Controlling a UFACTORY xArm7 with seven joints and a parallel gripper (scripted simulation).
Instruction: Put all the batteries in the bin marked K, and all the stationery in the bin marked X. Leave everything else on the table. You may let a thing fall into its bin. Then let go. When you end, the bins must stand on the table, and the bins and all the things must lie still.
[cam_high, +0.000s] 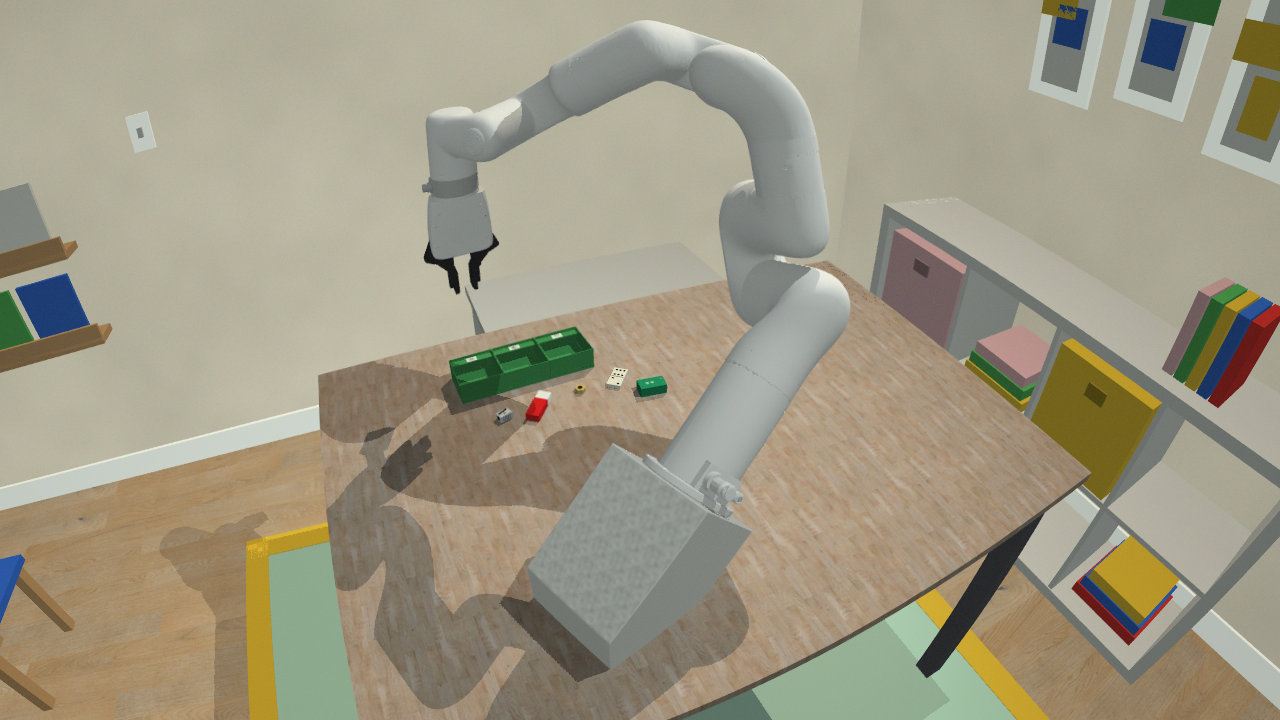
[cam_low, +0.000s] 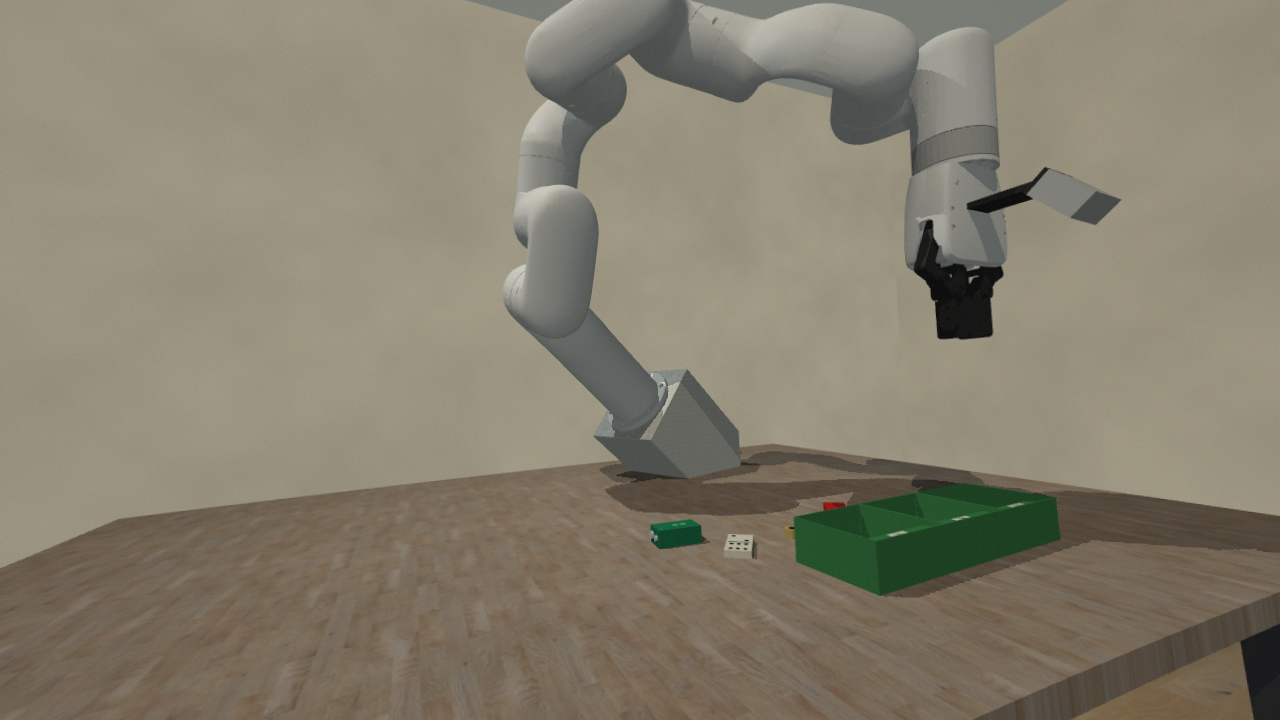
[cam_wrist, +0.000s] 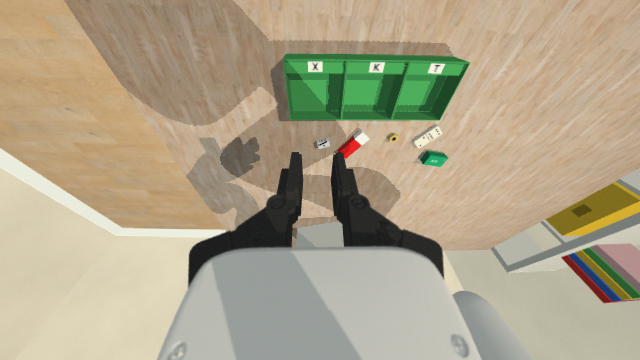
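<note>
Right now my hand is 14 cm past the green 9 V battery, 29 cm to the left of it and 21 cm above it. The rest, counted from my hand: pencil sharpener: 11 cm behind, 2 cm to the right, 21 cm below; green bin tray: 1 cm ahead, 8 cm to the right, 20 cm below; red-and-white eraser: 10 cm behind, 9 cm to the right, 21 cm below.
</note>
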